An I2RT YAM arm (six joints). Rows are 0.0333 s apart.
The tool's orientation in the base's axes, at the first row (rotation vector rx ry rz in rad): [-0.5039 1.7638 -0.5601]
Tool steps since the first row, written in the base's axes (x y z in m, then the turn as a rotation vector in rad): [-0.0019 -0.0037 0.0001 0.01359 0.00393 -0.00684]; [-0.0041 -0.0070 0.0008 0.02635 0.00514 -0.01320]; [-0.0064 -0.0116 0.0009 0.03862 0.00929 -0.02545]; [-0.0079 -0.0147 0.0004 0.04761 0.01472 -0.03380]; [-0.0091 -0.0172 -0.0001 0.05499 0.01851 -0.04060]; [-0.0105 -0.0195 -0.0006 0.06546 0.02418 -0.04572]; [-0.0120 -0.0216 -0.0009 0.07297 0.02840 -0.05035]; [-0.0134 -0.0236 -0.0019 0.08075 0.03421 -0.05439]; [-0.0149 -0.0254 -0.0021 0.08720 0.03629 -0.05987]
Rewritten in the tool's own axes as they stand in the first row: [0.0026 -0.0029 -0.0014 -0.00051 0.00660 0.01425]; [0.0046 -0.0058 -0.0034 0.00045 0.01079 0.02790]; [0.0078 -0.0094 -0.0051 0.00426 0.02092 0.04207]; [0.0104 -0.0115 -0.0061 0.00515 0.02985 0.05204]; [0.0126 -0.0131 -0.0068 0.00623 0.03662 0.06029]; [0.0147 -0.0146 -0.0078 0.00415 0.04371 0.07094]; [0.0166 -0.0160 -0.0090 0.00329 0.04950 0.07877]; [0.0189 -0.0169 -0.0099 0.00096 0.05618 0.08656]; [0.0205 -0.0181 -0.0111 0.00230 0.06083 0.09380]
